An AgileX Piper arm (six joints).
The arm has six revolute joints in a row. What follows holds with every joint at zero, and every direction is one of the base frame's. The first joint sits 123 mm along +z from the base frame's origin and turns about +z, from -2.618 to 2.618 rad. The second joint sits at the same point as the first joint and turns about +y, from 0 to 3.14 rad. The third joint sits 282.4 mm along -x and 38.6 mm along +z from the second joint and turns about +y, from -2.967 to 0 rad. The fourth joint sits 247.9 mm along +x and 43.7 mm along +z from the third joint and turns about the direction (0.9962, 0, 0.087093), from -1.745 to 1.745 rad. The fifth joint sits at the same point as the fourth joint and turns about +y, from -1.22 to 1.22 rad. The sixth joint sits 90.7 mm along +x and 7.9 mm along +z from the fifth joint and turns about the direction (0.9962, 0, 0.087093), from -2.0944 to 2.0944 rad. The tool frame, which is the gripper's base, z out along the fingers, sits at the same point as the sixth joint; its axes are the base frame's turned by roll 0, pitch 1.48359 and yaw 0 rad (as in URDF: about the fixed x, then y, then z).
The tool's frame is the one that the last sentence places.
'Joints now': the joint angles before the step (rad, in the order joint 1, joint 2, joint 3, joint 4, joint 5, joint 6). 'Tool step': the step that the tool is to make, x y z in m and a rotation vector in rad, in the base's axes. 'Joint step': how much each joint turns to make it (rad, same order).
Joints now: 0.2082 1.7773 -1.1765 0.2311 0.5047 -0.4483
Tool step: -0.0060 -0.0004 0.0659 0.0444 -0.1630 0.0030
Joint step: -0.0001 -0.1242 -0.0726 0.0077 0.0289 0.0000
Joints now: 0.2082 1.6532 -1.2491 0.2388 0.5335 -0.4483
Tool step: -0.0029 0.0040 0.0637 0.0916 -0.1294 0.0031
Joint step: 0.0014 -0.0626 -0.1384 0.0608 0.0574 0.0002
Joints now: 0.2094 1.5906 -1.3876 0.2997 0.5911 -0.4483
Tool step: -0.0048 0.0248 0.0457 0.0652 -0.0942 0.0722
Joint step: 0.0607 -0.0055 -0.1420 0.0402 0.0426 0.0002
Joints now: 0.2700 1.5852 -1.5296 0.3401 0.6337 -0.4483
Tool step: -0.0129 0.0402 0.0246 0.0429 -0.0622 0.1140
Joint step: 0.1114 0.0088 -0.0854 0.0206 0.0042 0.0004
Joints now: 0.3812 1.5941 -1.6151 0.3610 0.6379 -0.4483
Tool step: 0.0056 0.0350 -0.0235 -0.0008 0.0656 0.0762
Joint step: 0.0747 0.0752 -0.0140 0.0258 -0.0011 0.0002
